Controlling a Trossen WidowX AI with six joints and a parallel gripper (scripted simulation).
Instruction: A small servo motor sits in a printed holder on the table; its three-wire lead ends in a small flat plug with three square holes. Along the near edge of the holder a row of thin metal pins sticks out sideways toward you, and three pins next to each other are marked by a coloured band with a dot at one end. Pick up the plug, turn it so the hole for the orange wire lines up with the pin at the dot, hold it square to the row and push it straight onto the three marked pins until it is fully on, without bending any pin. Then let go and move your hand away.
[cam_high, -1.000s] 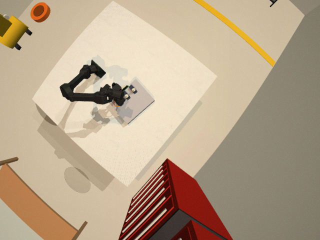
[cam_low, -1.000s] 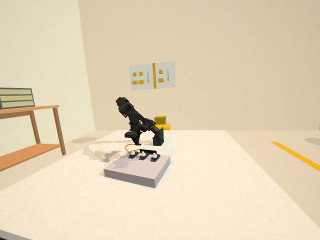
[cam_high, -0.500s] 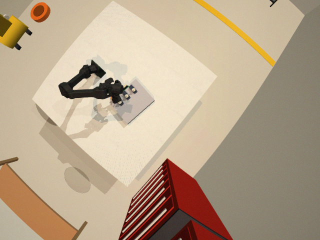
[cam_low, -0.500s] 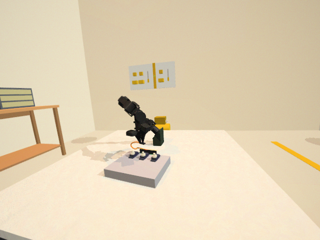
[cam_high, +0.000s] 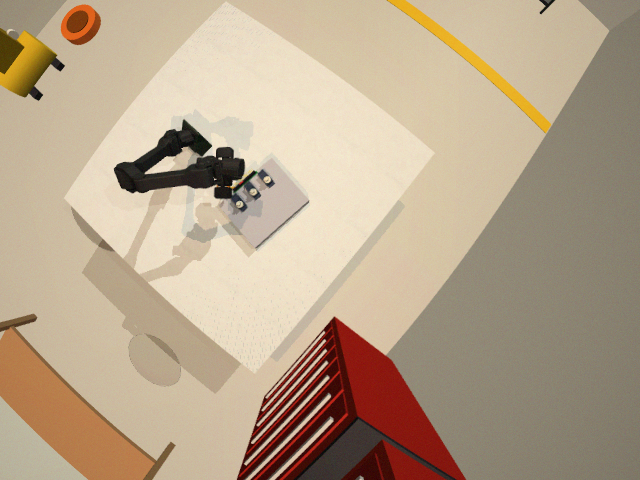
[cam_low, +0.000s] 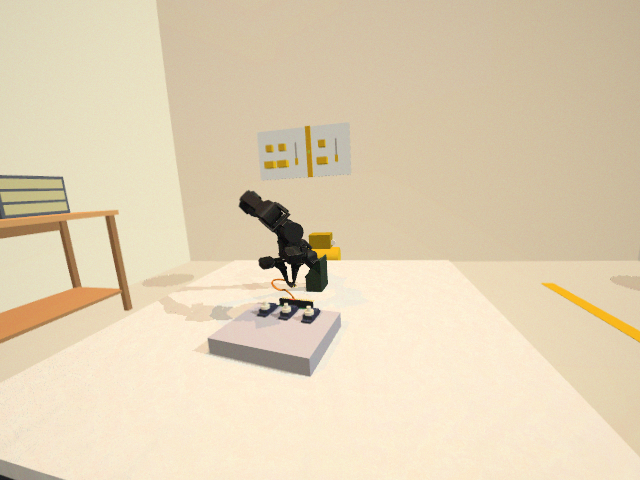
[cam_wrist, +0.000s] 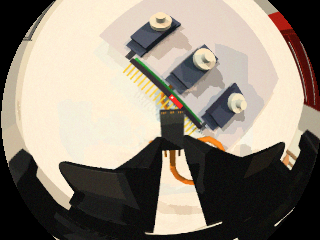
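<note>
Now: gripper tip 3 cm short of the red band, 1 cm to the right of it and 4 cm above it. The rest, counted from my gripper tip: holder: 18 cm ahead, 1 cm to the left, 9 cm below.
</note>
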